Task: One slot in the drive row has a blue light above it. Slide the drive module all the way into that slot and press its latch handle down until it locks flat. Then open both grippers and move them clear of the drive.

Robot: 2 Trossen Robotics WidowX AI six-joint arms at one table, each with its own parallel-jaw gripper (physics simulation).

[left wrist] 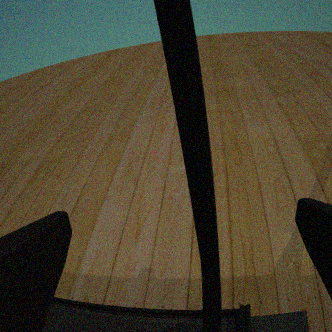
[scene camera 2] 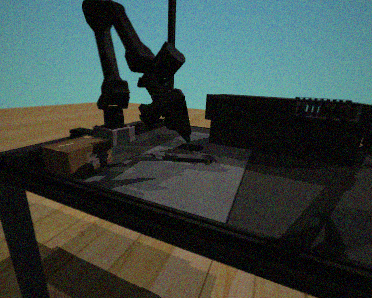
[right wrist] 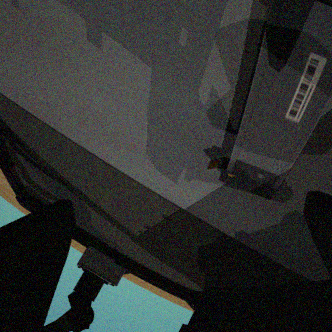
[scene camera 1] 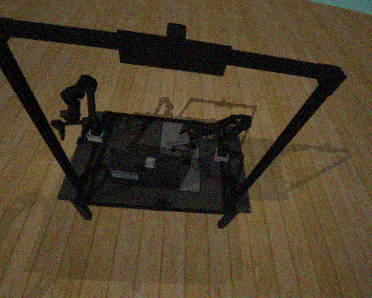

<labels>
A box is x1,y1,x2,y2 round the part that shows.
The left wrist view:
left gripper: [0,197,331,331]
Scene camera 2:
right gripper: [138,83,191,141]
cardboard box: [41,136,111,178], on the table
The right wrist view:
right gripper: [0,190,331,331]
</labels>
